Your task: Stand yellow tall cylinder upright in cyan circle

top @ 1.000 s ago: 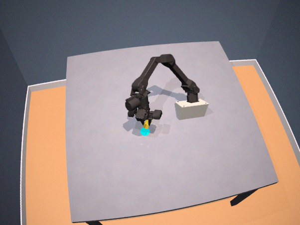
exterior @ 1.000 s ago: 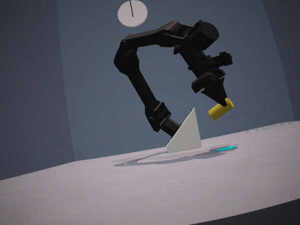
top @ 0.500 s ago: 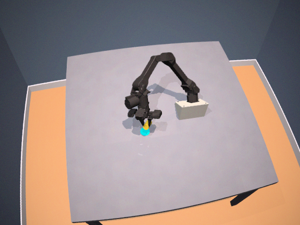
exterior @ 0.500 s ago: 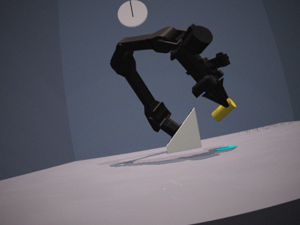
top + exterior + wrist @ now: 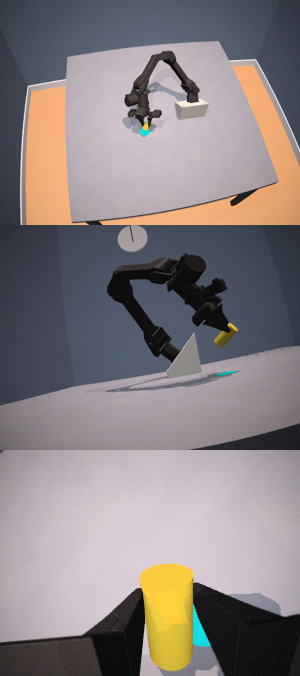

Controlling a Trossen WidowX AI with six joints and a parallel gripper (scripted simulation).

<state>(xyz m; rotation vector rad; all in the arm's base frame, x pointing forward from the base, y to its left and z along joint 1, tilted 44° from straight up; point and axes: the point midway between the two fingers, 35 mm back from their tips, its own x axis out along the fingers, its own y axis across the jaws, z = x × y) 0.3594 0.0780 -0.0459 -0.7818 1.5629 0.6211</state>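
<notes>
Now: the yellow tall cylinder 10 mm behind my gripper tip, 10 mm to the right of it and 10 mm below it. Round my gripper tip: cyan circle 10 mm behind, 40 mm to the right, 110 mm below.
</notes>
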